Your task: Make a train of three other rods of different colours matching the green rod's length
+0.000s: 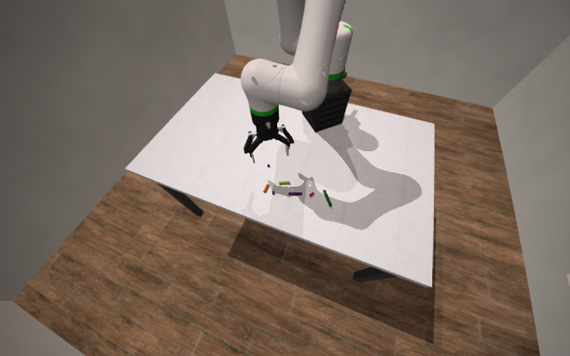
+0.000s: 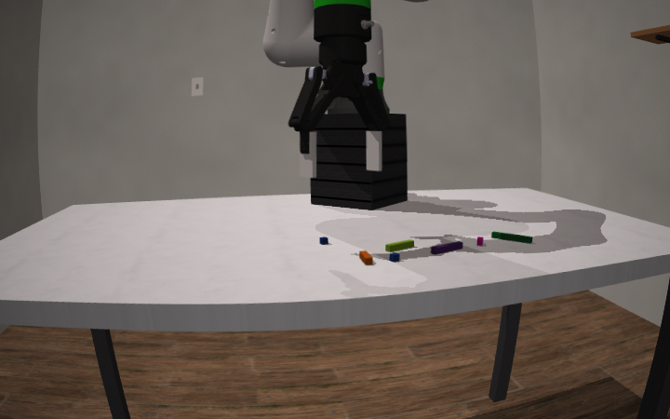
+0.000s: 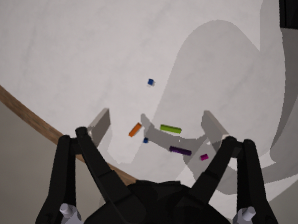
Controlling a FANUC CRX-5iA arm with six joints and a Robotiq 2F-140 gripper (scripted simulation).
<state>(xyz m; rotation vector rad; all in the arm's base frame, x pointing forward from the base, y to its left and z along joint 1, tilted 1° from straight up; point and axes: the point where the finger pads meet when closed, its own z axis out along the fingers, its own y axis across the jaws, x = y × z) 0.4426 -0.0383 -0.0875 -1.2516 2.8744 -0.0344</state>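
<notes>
Now: the magenta rod 22 cm to the left of my hand, 12 cm below it and 1 cm ahead of it. Also, from my hand: lime rod (12 cm below, 9 cm to the left, 3 cm ahead); then orange rod (12 cm below, 10 cm ahead, 3 cm to the left); then purple rod (16 cm to the left, 12 cm below, 5 cm ahead).
</notes>
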